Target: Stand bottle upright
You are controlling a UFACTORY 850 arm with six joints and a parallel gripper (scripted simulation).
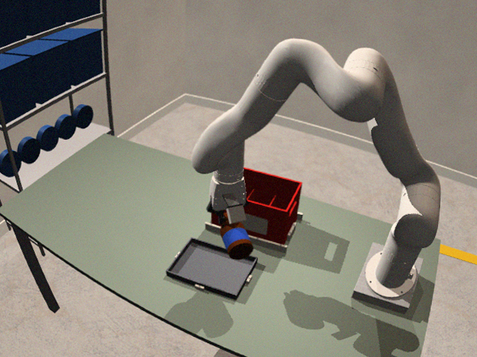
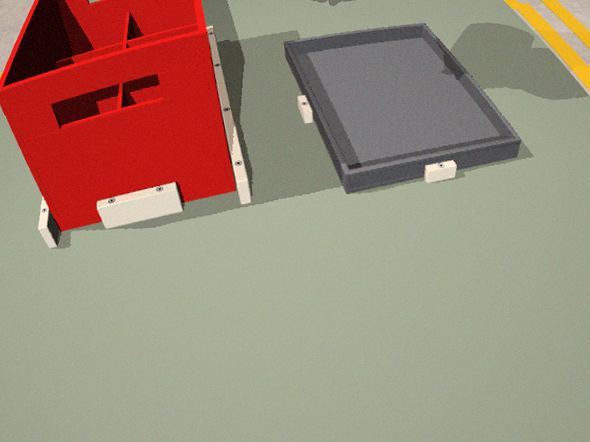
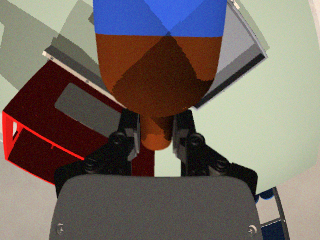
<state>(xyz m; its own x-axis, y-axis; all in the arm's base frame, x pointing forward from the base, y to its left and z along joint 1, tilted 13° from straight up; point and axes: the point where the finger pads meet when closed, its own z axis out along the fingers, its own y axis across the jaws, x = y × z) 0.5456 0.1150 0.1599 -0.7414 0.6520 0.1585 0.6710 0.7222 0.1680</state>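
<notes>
The bottle is 4 cm behind my hand, 4 cm to the left of it and 1 cm below it. Also, from my hand: grey tray: 3 cm ahead, 5 cm to the left, 19 cm below; red crate: 2 cm ahead, 24 cm to the right, 12 cm below.
</notes>
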